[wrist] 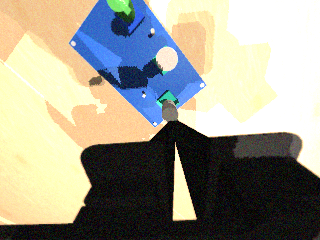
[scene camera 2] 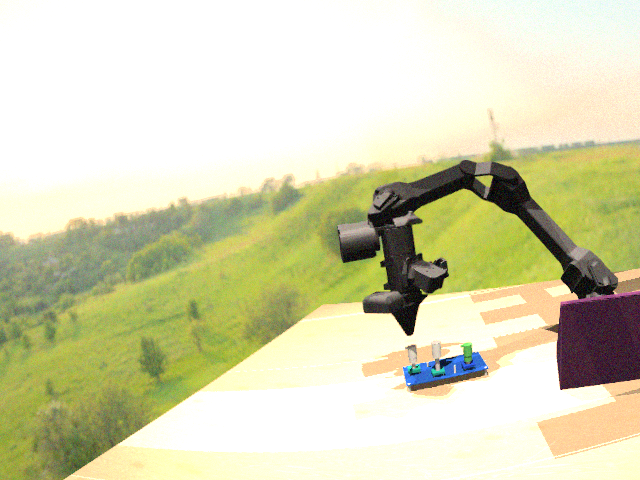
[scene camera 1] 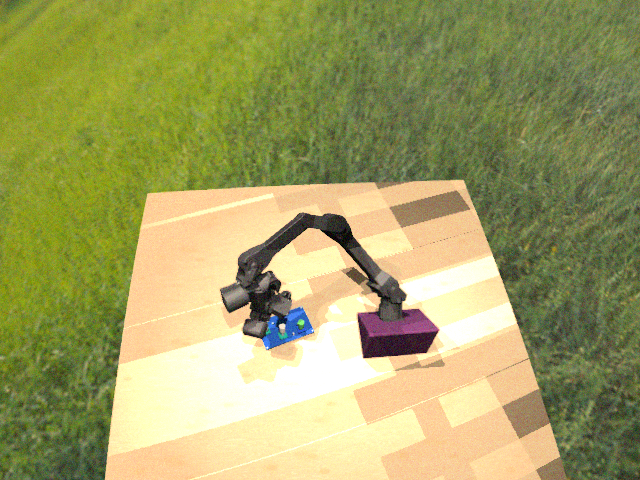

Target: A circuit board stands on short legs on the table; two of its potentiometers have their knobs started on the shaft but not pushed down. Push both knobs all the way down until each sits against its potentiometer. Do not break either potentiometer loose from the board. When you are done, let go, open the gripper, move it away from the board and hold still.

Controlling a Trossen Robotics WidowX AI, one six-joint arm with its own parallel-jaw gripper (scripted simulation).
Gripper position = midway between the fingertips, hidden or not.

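Gripper (scene camera 2: 409, 335), (wrist: 173, 125), (scene camera 1: 264, 320): shut, holding nothing.
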